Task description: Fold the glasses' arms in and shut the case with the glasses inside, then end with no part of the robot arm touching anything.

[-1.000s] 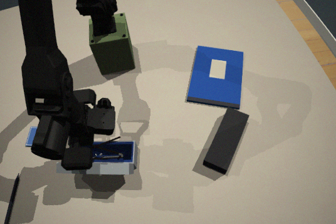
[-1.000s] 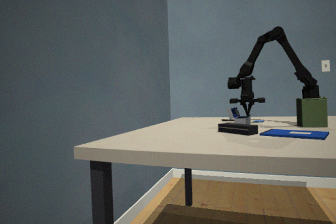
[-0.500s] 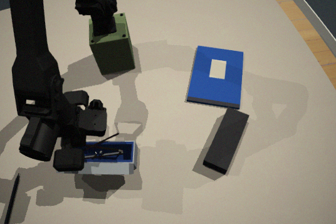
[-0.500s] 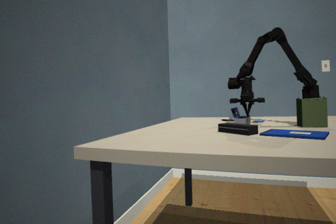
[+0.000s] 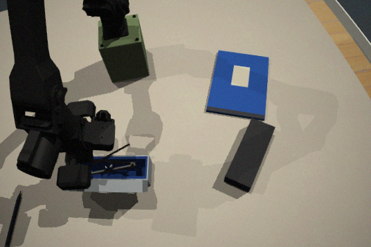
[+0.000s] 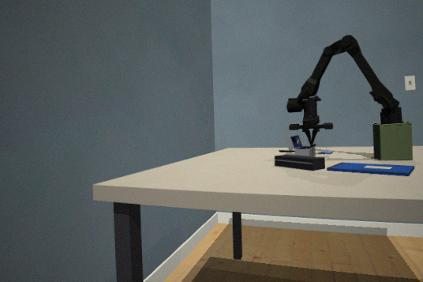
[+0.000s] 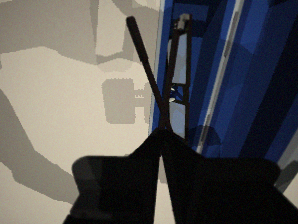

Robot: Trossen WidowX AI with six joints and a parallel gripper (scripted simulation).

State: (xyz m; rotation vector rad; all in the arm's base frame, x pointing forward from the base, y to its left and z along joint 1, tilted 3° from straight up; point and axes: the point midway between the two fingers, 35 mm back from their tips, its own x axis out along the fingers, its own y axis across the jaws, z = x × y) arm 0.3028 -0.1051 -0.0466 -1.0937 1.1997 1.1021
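Now: hand 50 mm short of the glasses case, 40 mm to the right of it and 40 mm above it. Also, from my hand: small blue square: 140 mm to the right, 80 mm below, 70 mm behind; then black box: 350 mm to the left, 60 mm below, 60 mm ahead.
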